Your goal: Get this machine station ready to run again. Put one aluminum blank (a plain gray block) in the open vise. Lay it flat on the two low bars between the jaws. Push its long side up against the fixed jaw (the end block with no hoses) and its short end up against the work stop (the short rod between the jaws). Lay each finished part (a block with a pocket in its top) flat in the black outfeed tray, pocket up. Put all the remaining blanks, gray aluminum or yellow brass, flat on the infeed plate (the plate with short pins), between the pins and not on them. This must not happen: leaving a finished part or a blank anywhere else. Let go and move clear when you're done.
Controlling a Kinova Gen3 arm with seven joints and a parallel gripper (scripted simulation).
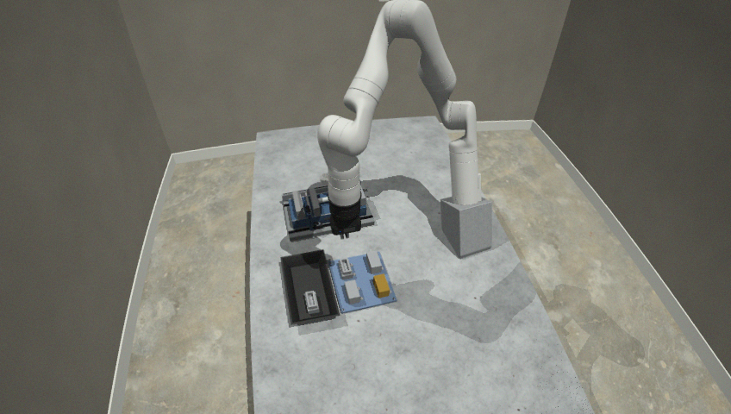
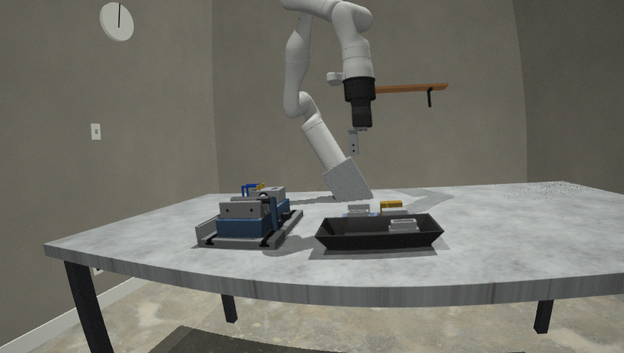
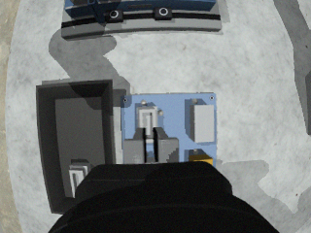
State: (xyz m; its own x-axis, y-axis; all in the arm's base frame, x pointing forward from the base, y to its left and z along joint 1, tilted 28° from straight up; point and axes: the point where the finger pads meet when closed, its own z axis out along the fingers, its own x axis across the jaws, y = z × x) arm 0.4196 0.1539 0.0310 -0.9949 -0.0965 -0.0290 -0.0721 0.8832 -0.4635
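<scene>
Now: hand 100 mm past the yellow brass blank, 80 mm to the right of it and 170 mm above it. Round my hand: vise 30 mm ahead, 250 mm to the right, 160 mm below.
</scene>
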